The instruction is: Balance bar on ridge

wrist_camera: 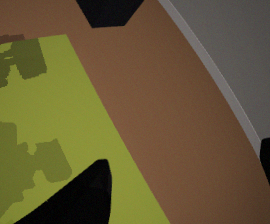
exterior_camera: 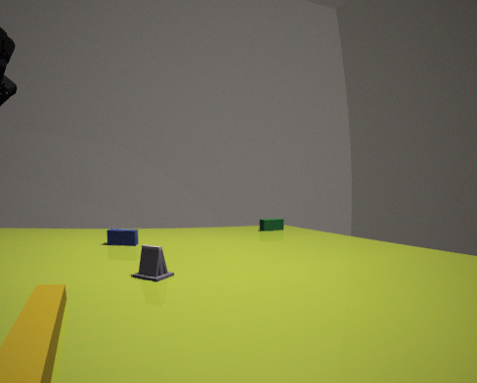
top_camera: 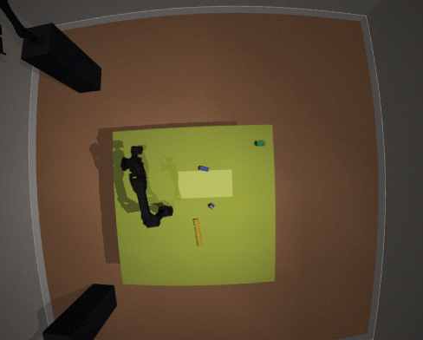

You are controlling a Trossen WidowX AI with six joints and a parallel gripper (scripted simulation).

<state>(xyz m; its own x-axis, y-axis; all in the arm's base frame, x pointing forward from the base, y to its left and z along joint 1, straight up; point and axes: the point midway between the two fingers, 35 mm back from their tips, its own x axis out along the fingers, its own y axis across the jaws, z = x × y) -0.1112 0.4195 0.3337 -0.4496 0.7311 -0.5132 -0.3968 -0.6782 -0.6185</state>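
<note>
My gripper tip is now 630 mm to the left of the yellow bar, 360 mm short of it and 310 mm above it. The rest, counted from my gripper tip: blue block (420 mm ahead, 300 mm below, 130 mm to the right); green block (870 mm ahead, 300 mm below, 60 mm to the left).
</note>
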